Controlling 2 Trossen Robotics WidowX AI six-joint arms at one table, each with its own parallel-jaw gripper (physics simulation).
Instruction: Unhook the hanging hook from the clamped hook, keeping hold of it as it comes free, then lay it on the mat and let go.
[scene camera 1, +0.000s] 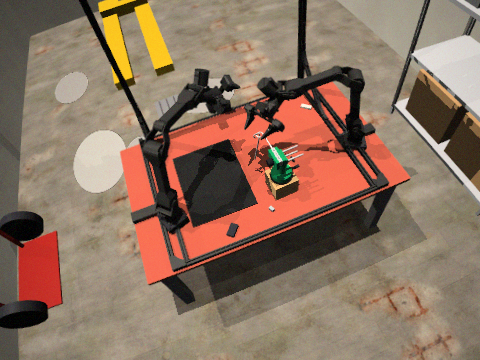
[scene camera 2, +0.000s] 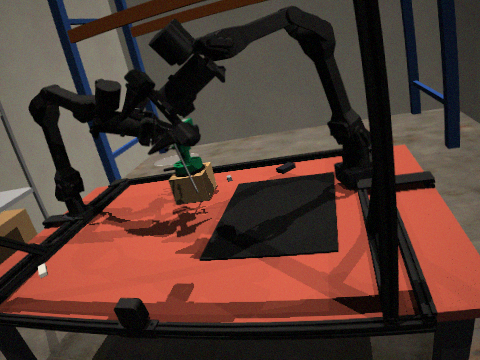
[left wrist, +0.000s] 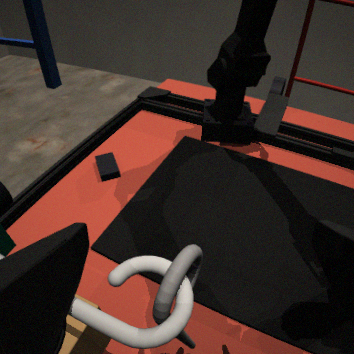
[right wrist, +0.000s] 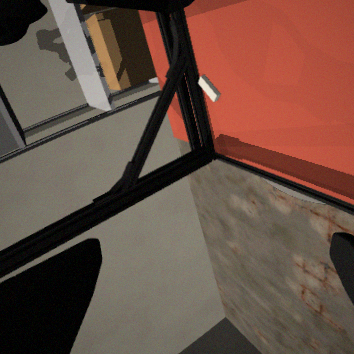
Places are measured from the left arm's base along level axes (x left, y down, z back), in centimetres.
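Pixels of known places: left gripper, fingertip midpoint: (scene camera 1: 252, 134) (left wrist: 202, 233); right gripper, fingertip midpoint: (scene camera 1: 234, 94) (scene camera 2: 134, 137) (right wrist: 215, 247); left arm's base at its link origin: (scene camera 1: 354, 138) (scene camera 2: 78, 211); right arm's base at its link origin: (scene camera 1: 172, 216) (scene camera 2: 357, 164) (left wrist: 227, 110).
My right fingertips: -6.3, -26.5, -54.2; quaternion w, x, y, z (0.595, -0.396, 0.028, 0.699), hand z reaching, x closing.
Note:
Ahead of a thing's pixels: the offset from my right fingertips to its top centre, as dx, dy, dz. "*": to the spot under its first point. Level surfaces: height alone.
The clamped hook {* +24.6, +5.4, +14.5} (scene camera 1: 270, 143) (left wrist: 125, 327) is white and sticks out from a green clamp {+28.8, +4.9, +19.6} (scene camera 1: 281, 172) (scene camera 2: 188, 165). The grey hanging hook {+19.2, +4.7, +7.4} (scene camera 1: 257, 148) (scene camera 2: 186, 167) (left wrist: 167, 295) is looped through its curl and hangs down, above the table. My left gripper (scene camera 1: 255, 131) (left wrist: 202, 233) is open and empty, its fingers spread around the two linked hooks without holding them; one finger is near the clamped hook's shaft. My right gripper (right wrist: 215, 247) is open and empty, high up, away from the hooks. The black mat {dy +28.6} (scene camera 1: 235, 197) (scene camera 2: 300, 215) (left wrist: 215, 200) lies flat beside the clamp.
The clamp stands on a wooden block {+29.3, +20.6, +18.4} (scene camera 1: 285, 190) (scene camera 2: 192, 189). A small dark block {+50.6, +27.7, -2.9} (scene camera 1: 232, 230) (scene camera 2: 286, 167) (left wrist: 107, 166) and a small white piece {+41.2, +27.7, +13.7} (scene camera 1: 271, 208) (scene camera 2: 229, 178) lie nearby. A white block {-18.6, +28.0, +33.4} (scene camera 1: 306, 106) (scene camera 2: 42, 270) (right wrist: 209, 88) lies near the frame rails. Dark posts rise at the table's edge.

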